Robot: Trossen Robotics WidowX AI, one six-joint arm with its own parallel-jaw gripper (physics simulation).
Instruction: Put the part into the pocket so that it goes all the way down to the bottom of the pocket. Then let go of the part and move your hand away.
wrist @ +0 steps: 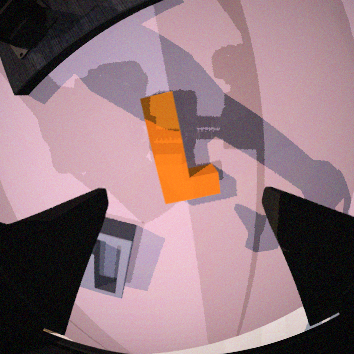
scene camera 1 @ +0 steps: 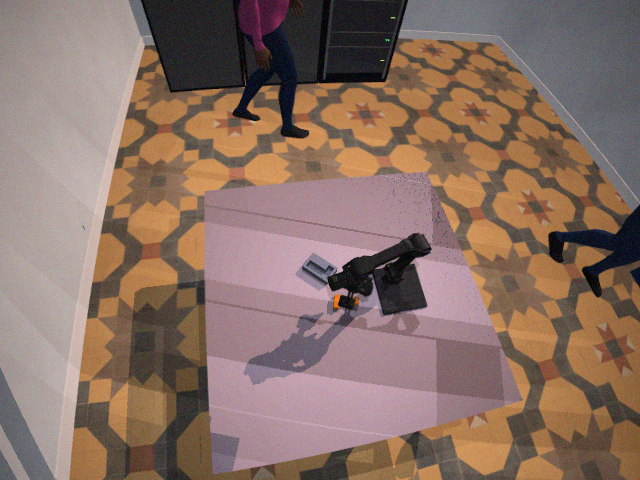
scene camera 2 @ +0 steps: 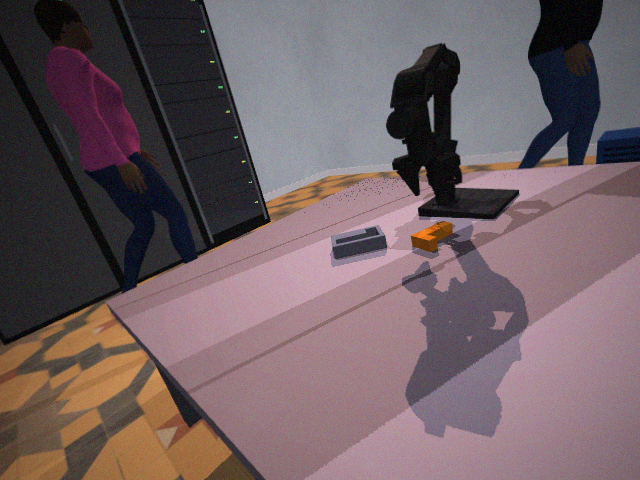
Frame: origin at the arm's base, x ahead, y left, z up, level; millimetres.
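Seen in the pictures: gripper, fingertip midpoint: (wrist: 186,195) (scene camera 1: 348,294) (scene camera 2: 428,197); arm's base, origin of the base link: (wrist: 28,26) (scene camera 1: 389,278) (scene camera 2: 445,201).
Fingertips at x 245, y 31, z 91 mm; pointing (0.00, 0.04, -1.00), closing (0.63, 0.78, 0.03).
Note:
Offsets run from my fingertips to a thing's middle. Level surfaces: height alone.
The part, an orange L-shaped block {100 mm down, 3 mm back, 8 mm left} (scene camera 1: 338,301) (scene camera 2: 425,239) (wrist: 167,160), lies flat on the table. In scene camera 1 the arm partly covers it. The grey block with the L-shaped pocket {97 mm down, 47 mm ahead, 190 mm right} (scene camera 1: 311,275) (scene camera 2: 361,250) (wrist: 127,260) stands apart from the part; the left finger hides some of it in the wrist view. My gripper (scene camera 2: 435,187) (wrist: 186,195) is open and empty, above the table. In the wrist view the part's short leg shows between the fingertips, nearer the left one, and its long bar extends up the picture. The pocket's visible floor shows no part in it.
The arm's black base plate (scene camera 1: 405,299) (scene camera 2: 467,203) (wrist: 75,45) is close to the part, on the side away from the pocket block. The pink table {115 mm down} (scene camera 1: 268,413) (scene camera 2: 268,372) carries the arm's shadows. People and dark server cabinets (scene camera 1: 201,46) (scene camera 2: 46,170) stand beyond the table.

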